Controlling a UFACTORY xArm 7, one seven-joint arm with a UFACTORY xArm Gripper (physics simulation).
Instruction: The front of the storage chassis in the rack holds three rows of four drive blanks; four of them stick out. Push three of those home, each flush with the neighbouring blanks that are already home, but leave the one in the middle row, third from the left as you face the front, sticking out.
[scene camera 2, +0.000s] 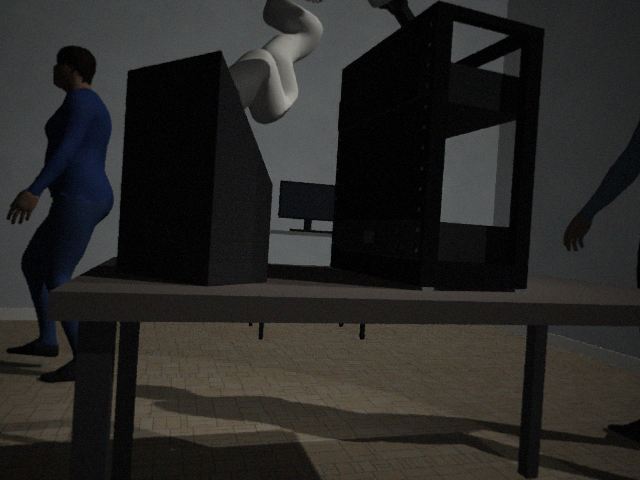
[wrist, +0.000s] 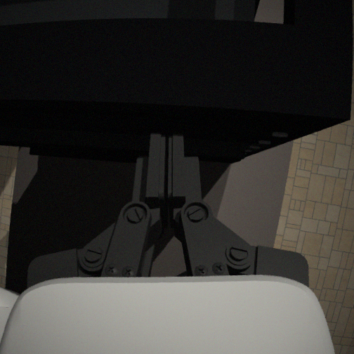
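Pixels of known places: gripper, between the fingertips: (scene camera 2: 409, 24); arm's base, origin of its link: (scene camera 2: 186, 119).
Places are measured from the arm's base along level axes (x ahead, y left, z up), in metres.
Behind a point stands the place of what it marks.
The black rack (scene camera 2: 432, 170) {x 0.523, y 0.058, z -0.071 m} (wrist: 175, 62) stands on the table, its dark front facing the left side of the scene view. Drive blanks cannot be made out in either view; the front is too dark and steeply angled. Two dark grey units show through the rack's open side, an upper one (scene camera 2: 483, 87) {x 0.638, y 0.147, z 0.137 m} and a lower one (scene camera 2: 465, 242) {x 0.620, y 0.145, z -0.220 m}; I cannot tell which is the storage chassis. My gripper (wrist: 168, 151) is shut and empty, pointing down. In the wrist view its fingertips overlap the dark front below the rack's top edge; contact cannot be told. In the scene view its dark body shows partly behind the rack's top.
A dark slope-sided cabinet (scene camera 2: 240, 206) {x 0.146, y -0.082, z -0.179 m} stands left of the rack on the table (scene camera 2: 310, 308) {x 0.302, y -0.193, z -0.347 m}, with a gap between them. The white arm (scene camera 2: 273, 67) {x 0.146, y 0.159, z 0.169 m} rises behind the cabinet. A monitor (scene camera 2: 306, 200) stands in the background. A person in blue (scene camera 2: 77, 139) is at left; another's arm (scene camera 2: 610, 180) shows at right.
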